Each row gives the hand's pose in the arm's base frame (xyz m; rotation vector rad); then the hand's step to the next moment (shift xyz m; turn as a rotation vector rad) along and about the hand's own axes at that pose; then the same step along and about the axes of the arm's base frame.
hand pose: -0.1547 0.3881 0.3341 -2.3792 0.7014 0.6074
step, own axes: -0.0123 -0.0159 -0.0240 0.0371 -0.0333 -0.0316
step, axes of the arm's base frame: 0.0063 -0.0001 0.0307 0.0561 -0.0095 0.0155
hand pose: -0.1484 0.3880 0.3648 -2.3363 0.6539 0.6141
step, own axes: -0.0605 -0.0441 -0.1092 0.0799 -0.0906 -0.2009
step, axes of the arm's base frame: 0.0074 -0.0257 0.1297 0.1661 -0.0969 0.1340
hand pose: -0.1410 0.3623 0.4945 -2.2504 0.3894 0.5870
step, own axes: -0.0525 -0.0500 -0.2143 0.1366 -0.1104 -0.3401
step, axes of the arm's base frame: 0.0398 -0.1214 0.1867 0.2633 -0.1927 0.2002
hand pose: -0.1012 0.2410 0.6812 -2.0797 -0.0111 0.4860
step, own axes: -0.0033 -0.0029 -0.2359 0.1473 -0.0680 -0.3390
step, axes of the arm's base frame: 0.0788 -0.1927 0.1110 0.2649 -0.2123 0.1611
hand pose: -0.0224 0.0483 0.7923 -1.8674 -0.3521 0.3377
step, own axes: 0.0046 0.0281 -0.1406 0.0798 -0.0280 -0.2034
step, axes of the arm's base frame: 0.0625 -0.1280 0.0167 0.1521 -0.1348 0.0850
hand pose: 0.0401 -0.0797 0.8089 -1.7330 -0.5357 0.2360
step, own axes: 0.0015 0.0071 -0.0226 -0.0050 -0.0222 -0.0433
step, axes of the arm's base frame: 0.0128 -0.0200 -0.0013 0.0096 -0.0367 0.0309
